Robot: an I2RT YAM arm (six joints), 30 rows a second.
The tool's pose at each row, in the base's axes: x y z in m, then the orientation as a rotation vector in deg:
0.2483, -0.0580, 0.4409, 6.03, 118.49, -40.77
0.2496, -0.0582, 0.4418, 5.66, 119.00, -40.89
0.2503, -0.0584, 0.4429, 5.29, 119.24, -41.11
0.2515, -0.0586, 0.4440, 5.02, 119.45, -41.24
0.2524, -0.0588, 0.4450, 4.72, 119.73, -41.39
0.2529, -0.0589, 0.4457, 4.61, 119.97, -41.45
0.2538, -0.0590, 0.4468, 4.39, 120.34, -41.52
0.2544, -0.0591, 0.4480, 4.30, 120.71, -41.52
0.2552, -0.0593, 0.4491, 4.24, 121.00, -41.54
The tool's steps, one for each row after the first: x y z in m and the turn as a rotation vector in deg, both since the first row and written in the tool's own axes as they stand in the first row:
-0.0014, -0.0001, 0.0007, -0.16, 0.40, -0.42
-0.0027, -0.0006, 0.0009, -0.20, 0.56, -0.82
-0.0042, -0.0008, 0.0014, -0.25, 0.71, -1.10
-0.0055, -0.0011, 0.0018, -0.31, 0.92, -1.43
-0.0063, -0.0013, 0.0019, -0.36, 1.12, -1.58
-0.0077, -0.0016, 0.0022, -0.47, 1.42, -1.85
-0.0089, -0.0020, 0.0022, -0.58, 1.74, -1.99
-0.0102, -0.0024, 0.0024, -0.65, 2.00, -2.10

